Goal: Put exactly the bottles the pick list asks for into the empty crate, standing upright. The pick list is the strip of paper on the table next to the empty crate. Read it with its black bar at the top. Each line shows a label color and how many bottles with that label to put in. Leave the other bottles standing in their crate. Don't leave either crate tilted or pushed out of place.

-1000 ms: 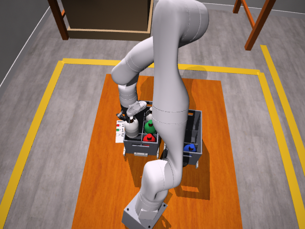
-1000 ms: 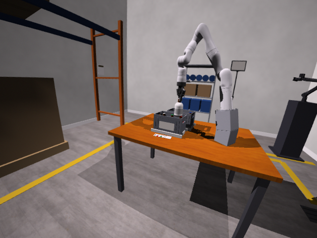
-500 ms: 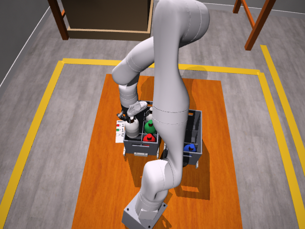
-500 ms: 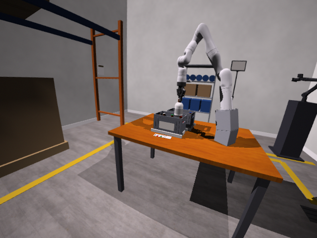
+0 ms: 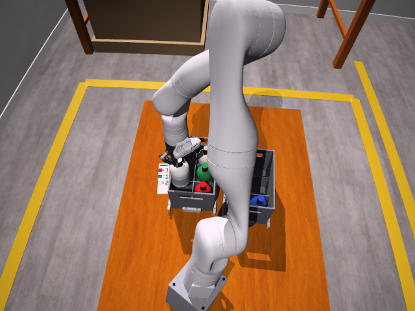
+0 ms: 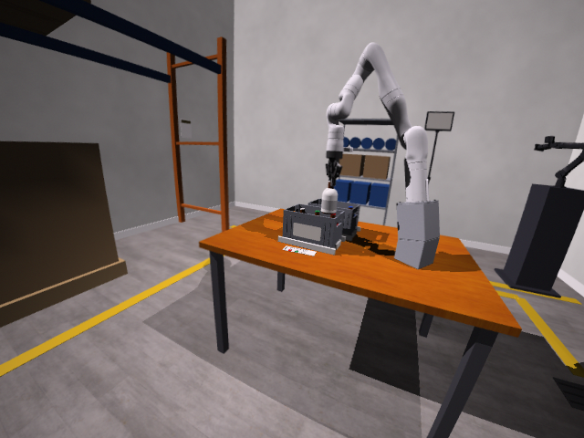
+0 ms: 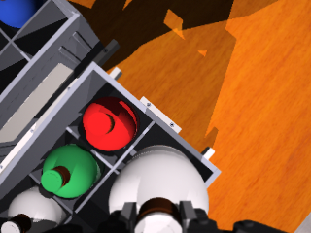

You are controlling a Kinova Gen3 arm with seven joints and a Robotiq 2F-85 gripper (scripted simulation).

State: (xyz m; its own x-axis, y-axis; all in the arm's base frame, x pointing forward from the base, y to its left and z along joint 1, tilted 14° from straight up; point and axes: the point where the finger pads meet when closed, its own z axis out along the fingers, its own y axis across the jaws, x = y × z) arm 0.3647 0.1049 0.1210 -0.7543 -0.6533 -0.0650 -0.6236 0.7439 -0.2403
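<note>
My gripper is now 9 cm to the left of the red bottle and 25 cm above it. Round my hand: pick list (10 cm ahead, 10 cm to the left, 33 cm below); blue bottle (5 cm behind, 32 cm to the right, 25 cm below); green bottle (9 cm ahead, 9 cm to the right, 25 cm below).
</note>
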